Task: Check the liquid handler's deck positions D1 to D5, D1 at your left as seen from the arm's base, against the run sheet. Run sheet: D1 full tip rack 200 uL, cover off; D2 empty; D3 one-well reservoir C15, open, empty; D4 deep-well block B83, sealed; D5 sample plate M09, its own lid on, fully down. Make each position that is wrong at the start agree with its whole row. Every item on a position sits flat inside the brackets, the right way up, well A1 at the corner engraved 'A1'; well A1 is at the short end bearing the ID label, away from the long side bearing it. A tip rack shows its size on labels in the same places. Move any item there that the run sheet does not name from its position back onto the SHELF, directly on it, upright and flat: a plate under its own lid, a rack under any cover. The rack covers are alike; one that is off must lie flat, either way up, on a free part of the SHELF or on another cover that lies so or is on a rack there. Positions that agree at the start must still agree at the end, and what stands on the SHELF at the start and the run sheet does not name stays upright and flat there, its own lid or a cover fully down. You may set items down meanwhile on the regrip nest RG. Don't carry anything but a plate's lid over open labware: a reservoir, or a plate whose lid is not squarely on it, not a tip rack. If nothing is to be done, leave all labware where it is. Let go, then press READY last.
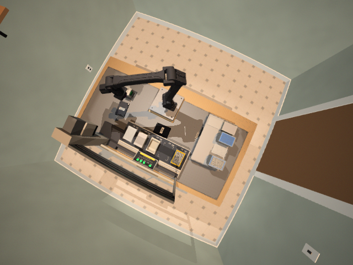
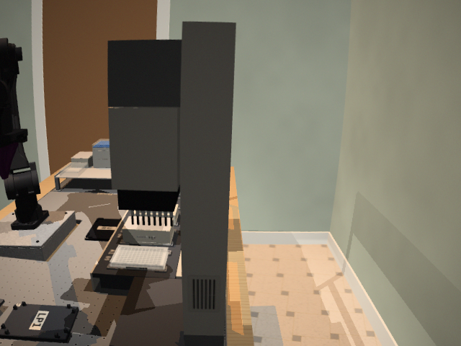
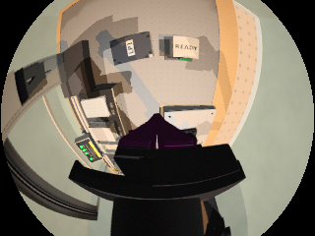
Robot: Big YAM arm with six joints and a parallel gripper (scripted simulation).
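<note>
Right now the green button box is 80 mm behind my hand, 70 mm to the right of it and 220 mm below it. From my hand the other things lie so: handler's tall column 420 mm ahead, 140 mm to the right, 10 mm below; pipetting head 340 mm ahead, 140 mm to the right, 100 mm above; pale block 270 mm ahead, 210 mm to the left, 210 mm below.
</note>
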